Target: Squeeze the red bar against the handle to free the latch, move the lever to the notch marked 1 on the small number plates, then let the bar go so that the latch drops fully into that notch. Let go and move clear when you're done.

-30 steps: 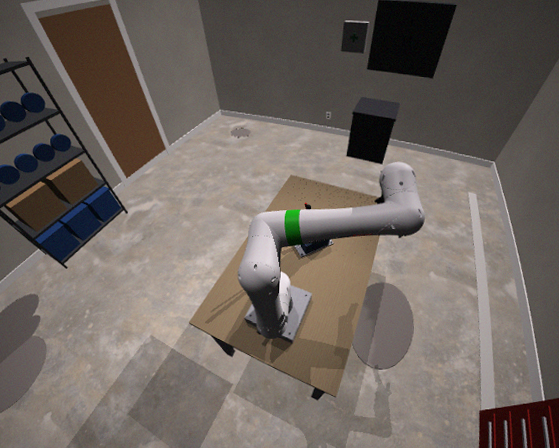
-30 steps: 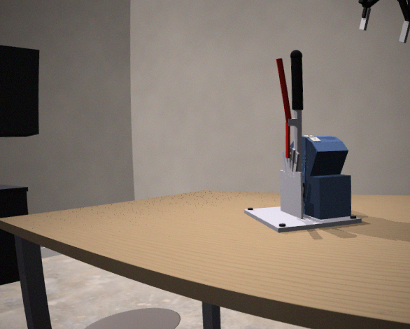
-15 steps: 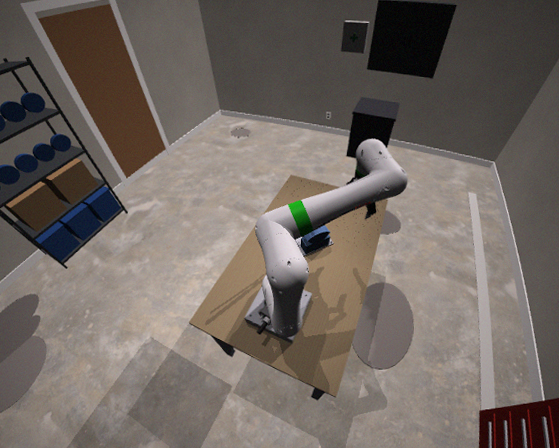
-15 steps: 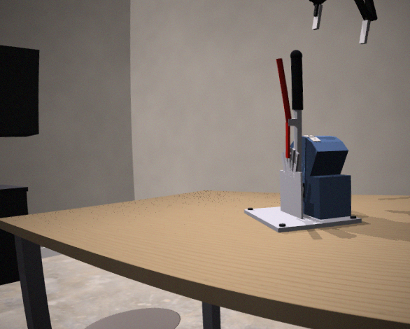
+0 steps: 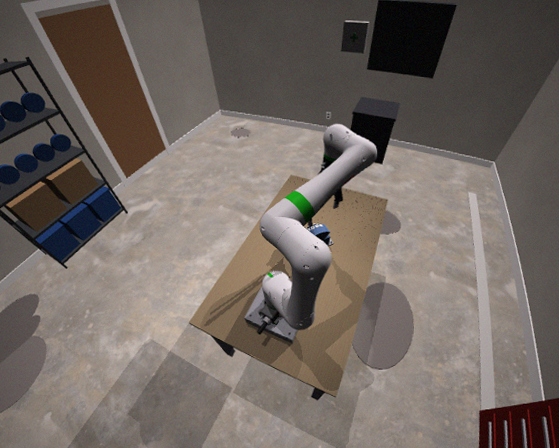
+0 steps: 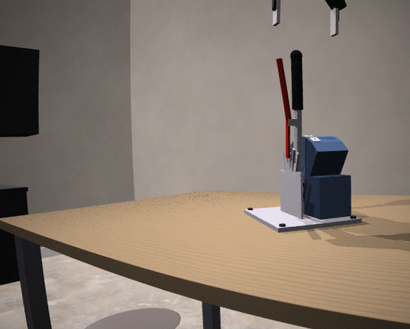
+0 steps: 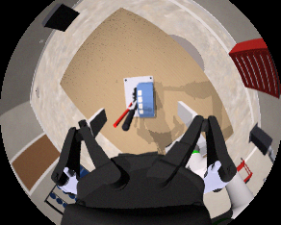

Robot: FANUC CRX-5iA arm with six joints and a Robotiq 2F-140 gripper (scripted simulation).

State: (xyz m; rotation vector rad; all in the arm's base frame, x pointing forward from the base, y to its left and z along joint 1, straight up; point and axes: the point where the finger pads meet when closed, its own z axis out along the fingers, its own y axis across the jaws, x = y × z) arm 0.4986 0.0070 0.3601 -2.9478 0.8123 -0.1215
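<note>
Now: hand 230 mm above the red bar and 100 mm to the right of it.
</note>
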